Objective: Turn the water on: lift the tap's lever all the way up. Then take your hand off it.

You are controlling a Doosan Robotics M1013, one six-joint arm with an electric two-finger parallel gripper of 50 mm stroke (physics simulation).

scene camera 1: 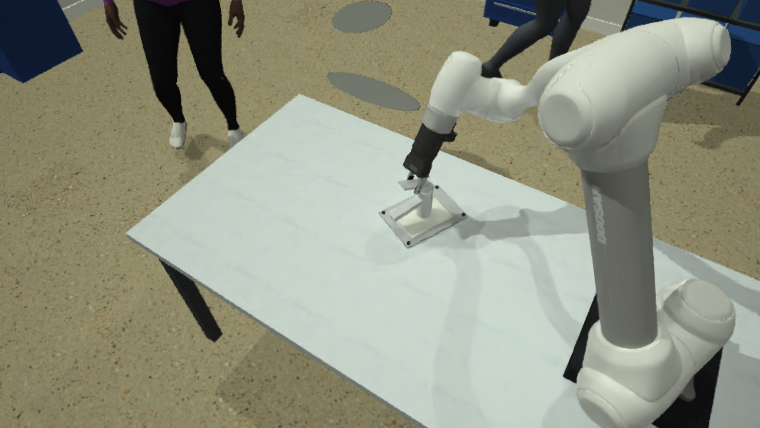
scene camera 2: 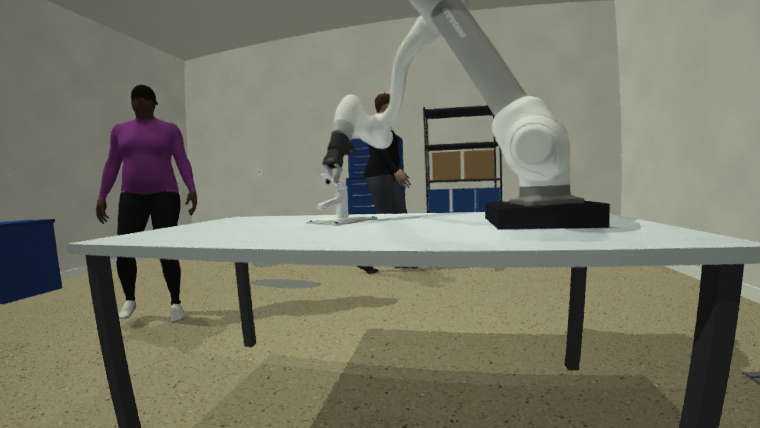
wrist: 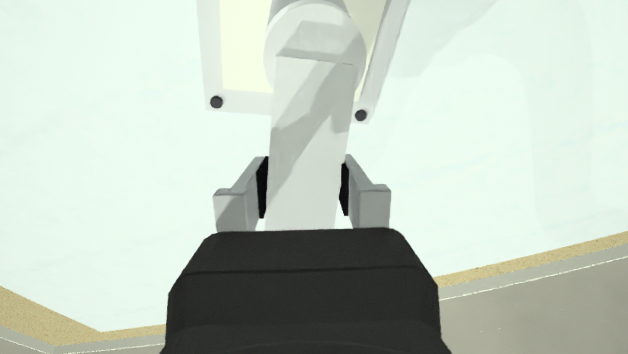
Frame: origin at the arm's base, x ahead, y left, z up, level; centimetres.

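Seen in the pictures: gripper, fingertip midpoint: (scene camera 1: 411, 189) (scene camera 2: 331, 183) (wrist: 303, 174); arm's base, origin of the base link: (scene camera 2: 544, 202).
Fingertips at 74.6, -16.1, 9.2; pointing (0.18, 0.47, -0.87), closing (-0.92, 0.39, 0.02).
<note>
Offsets run from my fingertips to a thing's top centre, as dx, dy, dz. "spot": to the spot under its first point.
The white-grey tap {spot: -3.9, -2.9, -8.5} (scene camera 1: 425, 206) (scene camera 2: 341, 206) stands upright on its framed base plate {spot: +2.7, +4.6, -14.9} (scene camera 1: 395, 228) (scene camera 2: 319, 221) (wrist: 210, 60) on the table. Its flat lever {-0.6, -1.3, +4.0} (scene camera 1: 407, 184) (scene camera 2: 325, 175) (wrist: 312, 120) tilts upward from the tap's top, with its free end higher than the end at the body; whether it is at its upper stop I cannot tell. My gripper (scene camera 1: 418, 185) (scene camera 2: 333, 174) (wrist: 303, 174) is shut on the lever, one black pad at each side of it in the wrist view. The lever's free end is hidden there by the gripper body.
The spout {+0.9, +1.1, -5.7} (scene camera 1: 405, 207) (scene camera 2: 327, 203) sticks out from the tap below the lever. The white table (scene camera 1: 297, 255) (scene camera 2: 425, 256) carries the tap and my arm's black base (scene camera 2: 547, 215). A person in purple (scene camera 2: 148, 154) and one in black (scene camera 2: 383, 159) stand beyond the table.
</note>
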